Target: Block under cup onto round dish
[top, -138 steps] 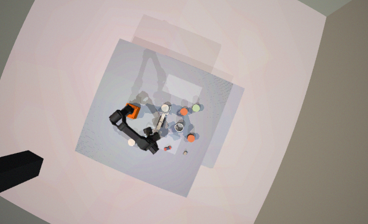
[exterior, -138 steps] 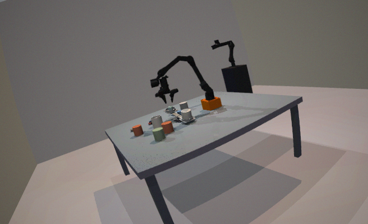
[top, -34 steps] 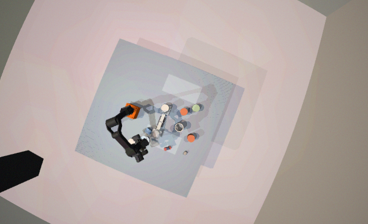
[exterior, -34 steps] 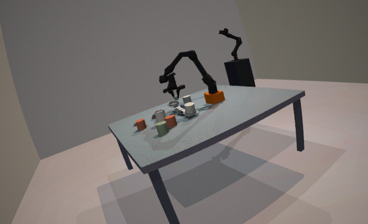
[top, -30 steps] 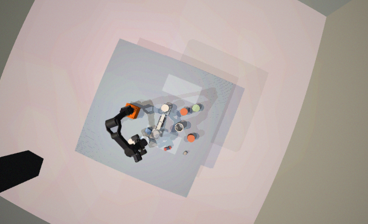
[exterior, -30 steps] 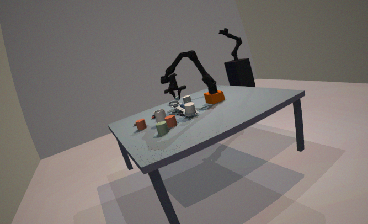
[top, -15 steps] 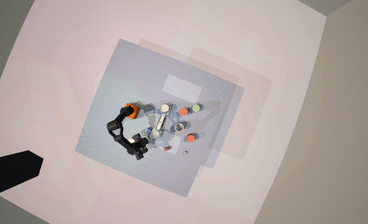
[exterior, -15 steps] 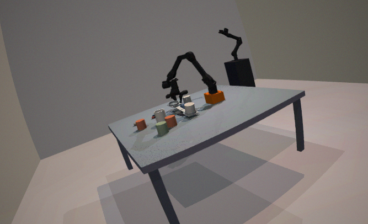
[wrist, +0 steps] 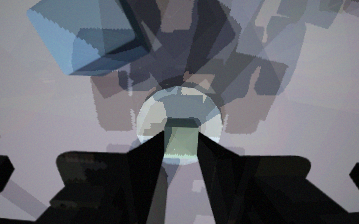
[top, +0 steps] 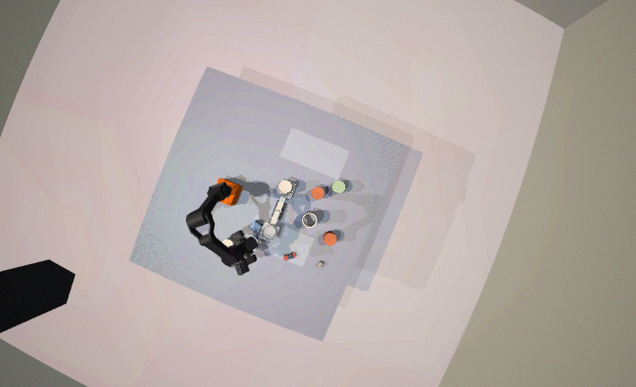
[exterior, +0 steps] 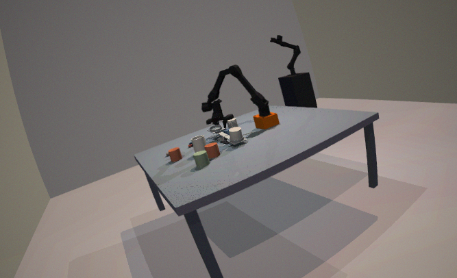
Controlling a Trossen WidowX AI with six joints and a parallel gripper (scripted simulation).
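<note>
Right now my gripper tip is right at the green block. Round my gripper tip: cup: 100 mm behind, 60 mm to the right, 20 mm above; then blue block: 110 mm to the left; then round pale dish: 10 mm below.
</note>
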